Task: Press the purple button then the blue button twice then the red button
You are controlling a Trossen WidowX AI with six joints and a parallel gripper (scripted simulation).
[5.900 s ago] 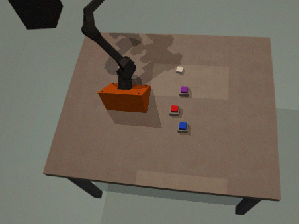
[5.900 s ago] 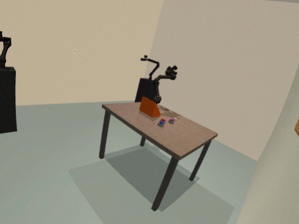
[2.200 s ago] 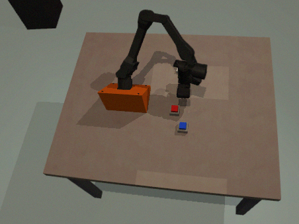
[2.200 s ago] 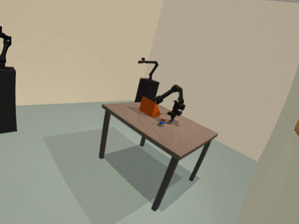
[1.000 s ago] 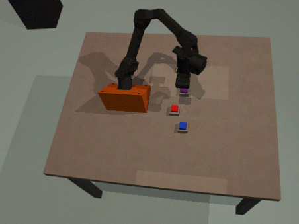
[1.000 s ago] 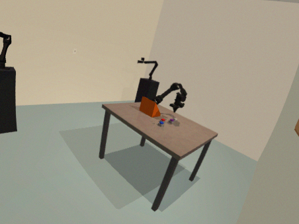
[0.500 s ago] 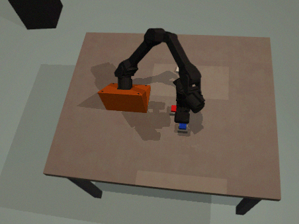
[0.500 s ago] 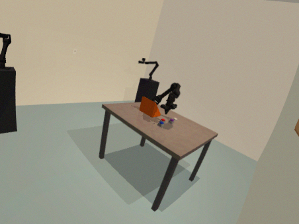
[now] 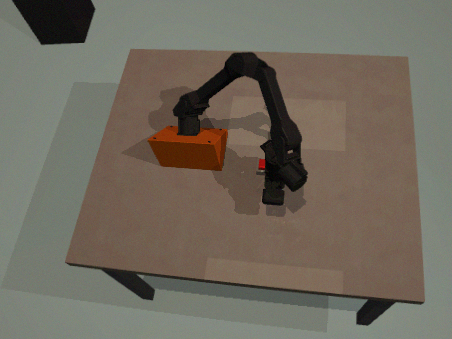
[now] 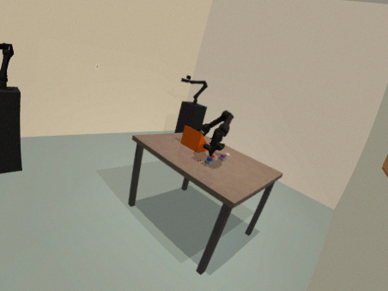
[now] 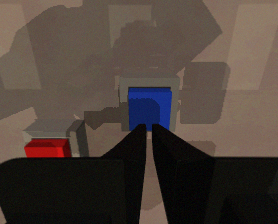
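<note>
The blue button is 30 mm below my gripper tip. From my gripper tip the other things lie so: red button 90 mm to the left, 40 mm behind, 30 mm below; then small pale object 340 mm to the left, 50 mm below, 20 mm behind; then purple button 200 mm to the left, 30 mm below, 10 mm ahead.
</note>
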